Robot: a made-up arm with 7 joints. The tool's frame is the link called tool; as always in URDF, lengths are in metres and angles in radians. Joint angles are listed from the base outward. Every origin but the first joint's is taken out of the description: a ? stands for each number. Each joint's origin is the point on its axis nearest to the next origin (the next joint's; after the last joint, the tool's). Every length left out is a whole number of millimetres.
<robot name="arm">
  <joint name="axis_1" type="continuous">
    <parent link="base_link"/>
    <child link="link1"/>
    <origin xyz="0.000 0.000 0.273" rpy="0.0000 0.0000 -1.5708"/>
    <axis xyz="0 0 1"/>
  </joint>
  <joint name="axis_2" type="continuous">
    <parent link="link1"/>
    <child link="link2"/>
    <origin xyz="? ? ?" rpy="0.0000 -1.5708 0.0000"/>
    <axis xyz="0 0 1"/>
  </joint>
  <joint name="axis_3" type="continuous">
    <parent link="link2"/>
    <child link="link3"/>
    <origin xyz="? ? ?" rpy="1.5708 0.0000 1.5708"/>
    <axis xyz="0 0 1"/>
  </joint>
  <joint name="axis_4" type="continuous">
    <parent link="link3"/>
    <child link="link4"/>
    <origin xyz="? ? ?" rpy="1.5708 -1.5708 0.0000"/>
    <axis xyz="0 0 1"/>
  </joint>
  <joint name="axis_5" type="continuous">
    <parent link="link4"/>
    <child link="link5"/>
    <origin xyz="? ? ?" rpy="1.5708 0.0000 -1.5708"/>
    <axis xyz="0 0 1"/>
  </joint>
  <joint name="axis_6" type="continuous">
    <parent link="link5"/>
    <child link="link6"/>
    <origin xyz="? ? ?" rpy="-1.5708 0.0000 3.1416"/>
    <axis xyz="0 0 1"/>
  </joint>
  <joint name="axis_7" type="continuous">
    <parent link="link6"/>
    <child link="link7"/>
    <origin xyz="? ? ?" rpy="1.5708 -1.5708 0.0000"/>
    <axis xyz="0 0 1"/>
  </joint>
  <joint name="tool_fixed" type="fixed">
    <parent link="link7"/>
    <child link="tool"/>
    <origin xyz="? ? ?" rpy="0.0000 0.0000 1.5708"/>
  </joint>
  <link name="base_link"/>
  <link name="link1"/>
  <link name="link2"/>
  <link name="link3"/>
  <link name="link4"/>
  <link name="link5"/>
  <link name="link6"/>
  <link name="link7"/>
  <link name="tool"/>
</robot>
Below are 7 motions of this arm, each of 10 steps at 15 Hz.
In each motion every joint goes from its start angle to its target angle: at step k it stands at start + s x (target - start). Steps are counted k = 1, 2, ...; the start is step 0. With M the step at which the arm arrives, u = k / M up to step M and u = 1 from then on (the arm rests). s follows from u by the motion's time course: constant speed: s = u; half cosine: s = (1 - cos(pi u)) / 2; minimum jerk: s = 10 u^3 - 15 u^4 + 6 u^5.
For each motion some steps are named. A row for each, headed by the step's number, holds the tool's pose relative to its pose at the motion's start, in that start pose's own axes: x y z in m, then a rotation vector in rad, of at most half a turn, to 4 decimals.
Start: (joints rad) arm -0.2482 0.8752 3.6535 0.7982 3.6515 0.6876 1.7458
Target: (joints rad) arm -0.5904 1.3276 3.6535 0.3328 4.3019 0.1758 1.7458
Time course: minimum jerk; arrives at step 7
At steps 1, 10:
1: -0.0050 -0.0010 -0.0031 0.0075 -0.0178 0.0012
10: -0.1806 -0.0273 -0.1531 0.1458 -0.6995 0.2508

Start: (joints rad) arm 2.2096 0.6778 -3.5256 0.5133 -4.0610 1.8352 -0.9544
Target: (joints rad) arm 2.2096 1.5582 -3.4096 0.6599 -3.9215 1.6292 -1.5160
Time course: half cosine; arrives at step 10
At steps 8, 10:
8: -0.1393 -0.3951 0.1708 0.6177 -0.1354 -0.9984
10: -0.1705 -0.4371 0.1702 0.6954 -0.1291 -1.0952

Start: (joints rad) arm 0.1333 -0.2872 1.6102 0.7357 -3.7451 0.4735 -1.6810
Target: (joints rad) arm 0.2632 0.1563 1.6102 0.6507 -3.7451 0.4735 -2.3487
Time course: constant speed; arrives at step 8
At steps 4, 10:
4: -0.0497 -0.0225 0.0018 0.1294 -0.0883 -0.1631
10: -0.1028 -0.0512 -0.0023 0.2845 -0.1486 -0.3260

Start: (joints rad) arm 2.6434 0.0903 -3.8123 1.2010 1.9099 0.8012 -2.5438
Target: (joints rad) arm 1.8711 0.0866 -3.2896 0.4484 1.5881 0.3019 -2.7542
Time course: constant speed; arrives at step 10
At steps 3, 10:
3: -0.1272 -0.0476 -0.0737 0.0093 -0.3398 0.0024
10: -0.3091 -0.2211 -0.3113 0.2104 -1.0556 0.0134

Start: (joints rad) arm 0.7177 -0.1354 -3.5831 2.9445 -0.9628 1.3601 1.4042
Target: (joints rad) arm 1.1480 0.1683 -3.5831 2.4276 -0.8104 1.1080 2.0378
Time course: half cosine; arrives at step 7
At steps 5, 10:
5: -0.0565 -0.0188 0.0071 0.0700 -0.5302 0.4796
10: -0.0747 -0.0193 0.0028 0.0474 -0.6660 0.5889

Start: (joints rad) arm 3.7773 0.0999 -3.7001 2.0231 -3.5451 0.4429 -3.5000
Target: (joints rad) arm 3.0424 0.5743 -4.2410 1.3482 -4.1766 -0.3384 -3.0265
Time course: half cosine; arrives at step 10
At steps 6, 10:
6: -0.1829 0.4207 -0.4255 -0.3141 -1.1178 -0.3172
10: -0.0866 0.5200 -0.7313 -0.7153 -1.6518 -0.2753

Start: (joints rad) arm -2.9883 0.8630 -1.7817 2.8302 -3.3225 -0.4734 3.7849
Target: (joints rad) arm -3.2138 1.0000 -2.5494 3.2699 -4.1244 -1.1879 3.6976
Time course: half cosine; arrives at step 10
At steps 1, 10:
1: 0.0036 0.0033 -0.0027 -0.0250 0.0053 -0.0376
10: 0.0582 -0.1214 -0.2100 -1.1677 0.6205 -1.1669

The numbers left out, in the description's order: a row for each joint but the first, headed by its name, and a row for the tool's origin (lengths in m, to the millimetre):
axis_2: 0.000 0.000 0.000
axis_3: 0.326 0.000 0.000
axis_4: 0.072 0.000 0.000
axis_5: -0.480 -0.109 0.000
axis_6: 0.000 0.000 0.000
axis_7: -0.081 -0.104 0.000
tool: 0.000 0.000 0.000

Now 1 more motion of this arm.
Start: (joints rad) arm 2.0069 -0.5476 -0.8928 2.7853 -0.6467 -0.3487 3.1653
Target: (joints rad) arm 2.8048 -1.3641 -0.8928 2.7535 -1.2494 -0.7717 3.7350
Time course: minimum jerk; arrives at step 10
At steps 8, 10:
8: 0.4677 -0.3533 -0.4079 0.4893 0.0698 0.5236
10: 0.4998 -0.3499 -0.4490 0.5084 0.0908 0.5525

